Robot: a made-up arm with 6 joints. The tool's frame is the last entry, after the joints.
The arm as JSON. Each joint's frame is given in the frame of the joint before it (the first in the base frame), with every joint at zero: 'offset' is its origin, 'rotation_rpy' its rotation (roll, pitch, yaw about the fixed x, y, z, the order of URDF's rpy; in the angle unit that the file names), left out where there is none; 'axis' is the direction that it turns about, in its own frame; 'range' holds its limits. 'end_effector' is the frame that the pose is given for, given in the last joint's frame.
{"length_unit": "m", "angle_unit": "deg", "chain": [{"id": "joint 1", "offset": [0.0, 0.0, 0.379], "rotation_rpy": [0.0, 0.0, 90.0], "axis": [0.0, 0.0, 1.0], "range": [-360.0, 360.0]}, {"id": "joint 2", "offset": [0.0, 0.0, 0.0], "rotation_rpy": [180.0, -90.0, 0.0], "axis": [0.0, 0.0, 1.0], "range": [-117.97, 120.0]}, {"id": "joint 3", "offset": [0.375, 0.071, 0.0], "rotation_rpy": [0.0, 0.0, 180.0], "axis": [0.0, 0.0, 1.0], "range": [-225.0, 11.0]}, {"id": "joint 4", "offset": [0.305, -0.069, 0.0], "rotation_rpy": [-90.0, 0.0, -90.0], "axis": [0.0, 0.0, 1.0], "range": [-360.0, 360.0]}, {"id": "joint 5", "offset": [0.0, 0.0, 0.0], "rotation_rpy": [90.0, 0.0, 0.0], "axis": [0.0, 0.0, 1.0], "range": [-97.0, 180.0]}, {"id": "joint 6", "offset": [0.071, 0.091, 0.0], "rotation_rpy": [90.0, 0.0, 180.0], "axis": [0.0, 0.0, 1.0], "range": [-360.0, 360.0]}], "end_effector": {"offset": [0.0, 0.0, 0.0], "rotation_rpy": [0.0, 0.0, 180.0]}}
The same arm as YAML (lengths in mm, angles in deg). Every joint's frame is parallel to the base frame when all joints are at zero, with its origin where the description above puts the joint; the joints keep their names.
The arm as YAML. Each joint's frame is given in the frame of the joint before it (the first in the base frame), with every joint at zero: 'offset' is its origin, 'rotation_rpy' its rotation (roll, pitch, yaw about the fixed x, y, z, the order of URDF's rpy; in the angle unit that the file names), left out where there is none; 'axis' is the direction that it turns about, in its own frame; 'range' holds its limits. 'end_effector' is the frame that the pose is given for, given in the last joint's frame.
length_unit: mm
angle_unit: deg
chain:
  - id: joint 1
    offset: [0.0, 0.0, 379.0]
    axis: [0.0, 0.0, 1.0]
    range: [-360.0, 360.0]
  - id: joint 2
    offset: [0.0, 0.0, 0.0]
    axis: [0.0, 1.0, 0.0]
    range: [-117.97, 120.0]
  - id: joint 3
    offset: [71.0, 0.0, 375.0]
    axis: [0.0, 1.0, 0.0]
    range: [-225.0, 11.0]
  - id: joint 4
    offset: [69.0, 0.0, -305.0]
    axis: [0.0, 0.0, -1.0]
    range: [-360.0, 360.0]
  - id: joint 5
    offset: [0.0, 0.0, 0.0]
    axis: [0.0, 1.0, 0.0]
    range: [-97.0, 180.0]
  - id: joint 6
    offset: [71.0, 0.0, -91.0]
    axis: [0.0, 0.0, -1.0]
    range: [-360.0, 360.0]
end_effector:
  offset: [0.0, 0.0, 0.0]
  rotation_rpy: [180.0, 0.0, 0.0]

